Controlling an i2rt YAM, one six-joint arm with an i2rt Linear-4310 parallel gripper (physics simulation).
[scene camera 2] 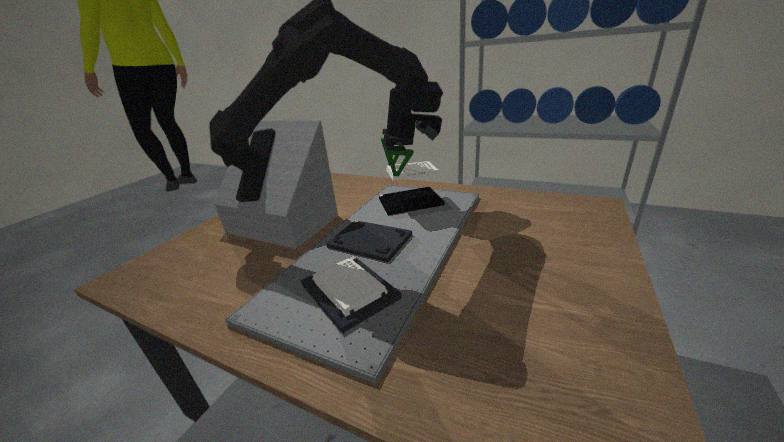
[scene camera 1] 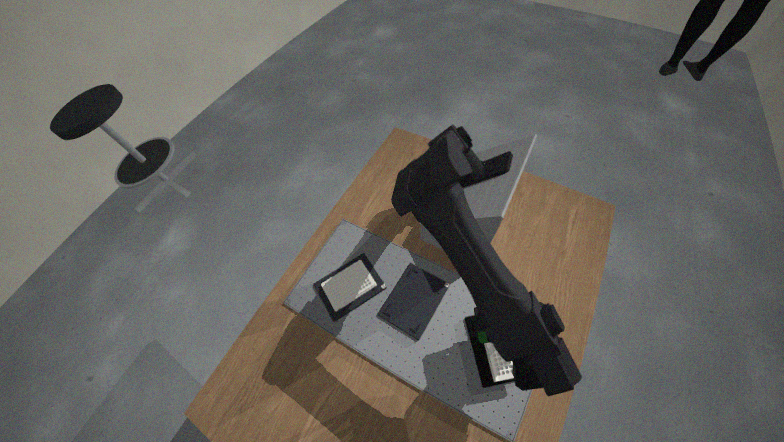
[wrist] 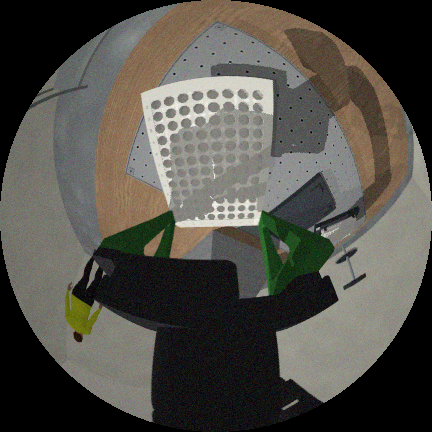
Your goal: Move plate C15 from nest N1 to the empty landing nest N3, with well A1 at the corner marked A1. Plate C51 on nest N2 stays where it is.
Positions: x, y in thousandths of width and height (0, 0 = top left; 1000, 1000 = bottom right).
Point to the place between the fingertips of the gripper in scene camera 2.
502, 386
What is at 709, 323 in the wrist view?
A grey perforated plate.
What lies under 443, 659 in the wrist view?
The gripper.
